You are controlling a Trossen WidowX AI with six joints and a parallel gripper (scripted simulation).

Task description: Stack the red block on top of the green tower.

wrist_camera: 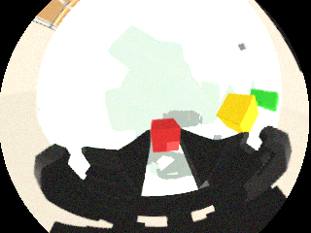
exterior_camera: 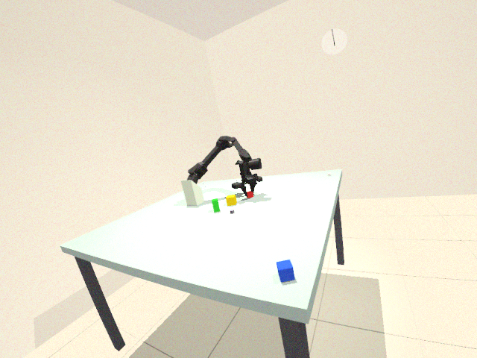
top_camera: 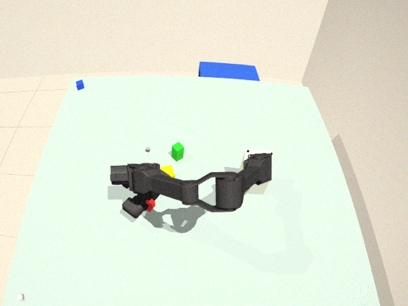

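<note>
Now: gripper tip 6 cm past the yellow block, 11 cm to the left of it and 2 cm below it. The rest, counted from my gripper tip: red block 1 cm above; then tiny grey cube 1 cm ahead, 25 cm to the right; then purple block 11 cm behind, 5 cm to the right, 1 cm above.
</note>
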